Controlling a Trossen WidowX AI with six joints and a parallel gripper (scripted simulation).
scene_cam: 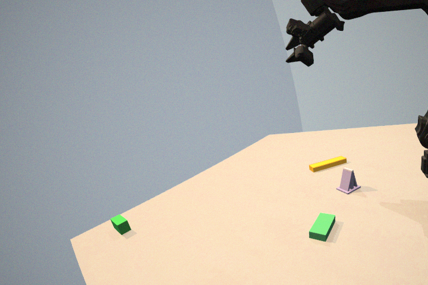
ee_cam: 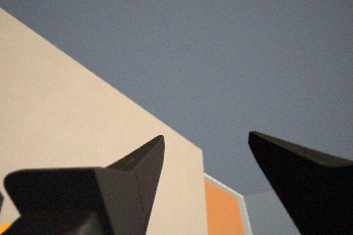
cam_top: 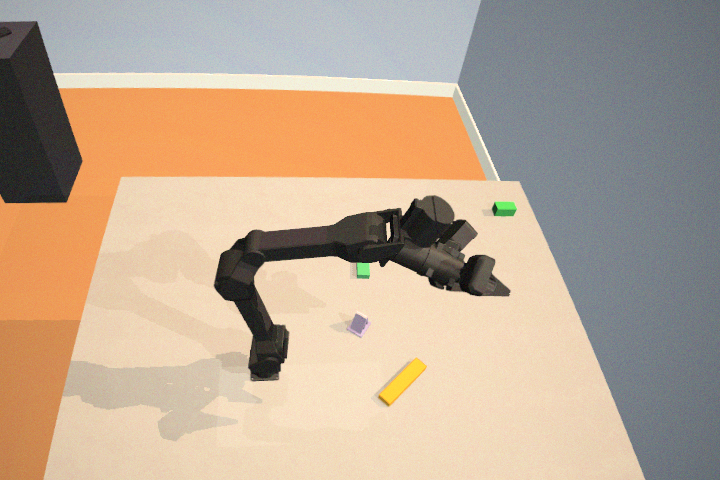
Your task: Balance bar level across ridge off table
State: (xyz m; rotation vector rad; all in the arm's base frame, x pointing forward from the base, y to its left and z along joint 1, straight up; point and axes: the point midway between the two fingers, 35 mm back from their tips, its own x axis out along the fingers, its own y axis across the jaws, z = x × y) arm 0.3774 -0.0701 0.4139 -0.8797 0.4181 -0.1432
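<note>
My gripper tip is now 400 mm above the yellow bar, 90 mm past it and 30 mm to the right of it. Round my gripper tip: small green cube: 580 mm to the left, 390 mm below, 330 mm ahead; then flat green block: 400 mm below, 360 mm to the left, 150 mm behind.
</note>
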